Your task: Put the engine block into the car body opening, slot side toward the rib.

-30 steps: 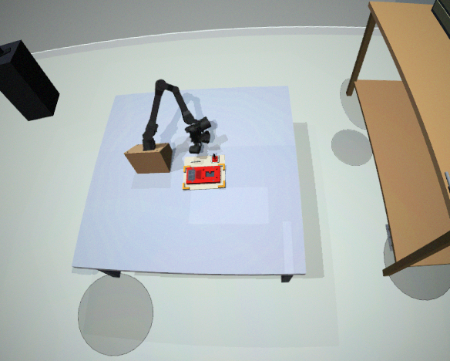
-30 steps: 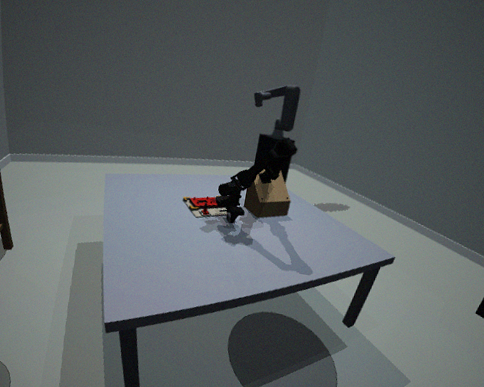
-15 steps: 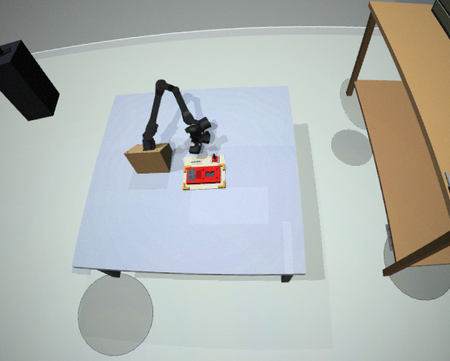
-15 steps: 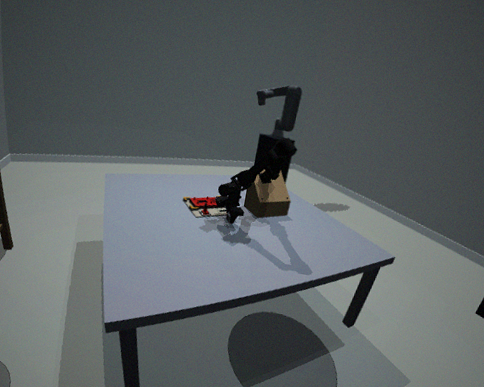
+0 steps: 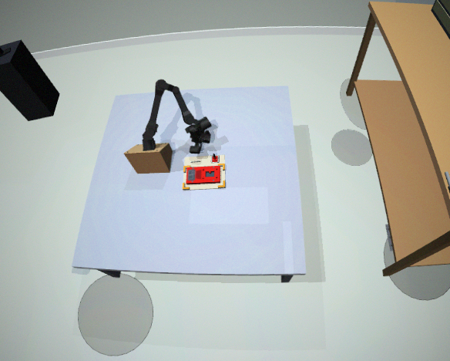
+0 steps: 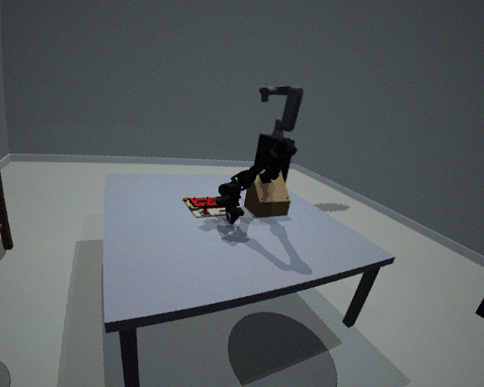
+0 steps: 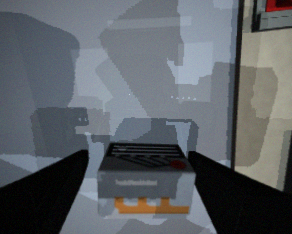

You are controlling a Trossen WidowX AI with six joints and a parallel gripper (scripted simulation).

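The engine block is 1 cm behind my gripper tip and 1 cm above it. Round my gripper tip: cream base plate: 20 cm to the right, 2 cm ahead, 1 cm above.
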